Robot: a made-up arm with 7 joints. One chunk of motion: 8 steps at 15 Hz.
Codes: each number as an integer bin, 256 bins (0 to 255) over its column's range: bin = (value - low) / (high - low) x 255, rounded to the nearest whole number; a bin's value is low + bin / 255 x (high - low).
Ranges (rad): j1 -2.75..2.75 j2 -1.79..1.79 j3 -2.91..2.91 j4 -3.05..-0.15 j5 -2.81..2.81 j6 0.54..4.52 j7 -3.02..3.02
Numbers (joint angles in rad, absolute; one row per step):
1: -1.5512 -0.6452 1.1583 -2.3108 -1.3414 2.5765 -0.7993
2: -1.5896 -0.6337 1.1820 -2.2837 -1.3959 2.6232 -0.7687
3: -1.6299 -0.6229 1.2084 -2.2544 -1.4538 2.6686 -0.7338
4: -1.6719 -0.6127 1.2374 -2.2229 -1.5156 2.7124 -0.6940
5: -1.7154 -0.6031 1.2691 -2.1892 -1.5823 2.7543 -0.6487
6: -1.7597 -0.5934 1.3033 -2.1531 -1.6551 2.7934 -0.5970
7: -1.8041 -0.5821 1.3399 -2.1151 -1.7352 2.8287 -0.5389
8: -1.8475 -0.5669 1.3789 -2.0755 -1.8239 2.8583 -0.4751
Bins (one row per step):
1: 56 82 178 65 67 130 94
2: 54 82 179 67 64 133 95
3: 52 83 180 70 62 136 97
4: 50 84 182 73 59 139 98
5: 48 85 183 76 56 142 100
6: 46 85 185 79 52 144 102
7: 44 86 186 82 49 147 105
8: 42 87 188 86 45 149 107

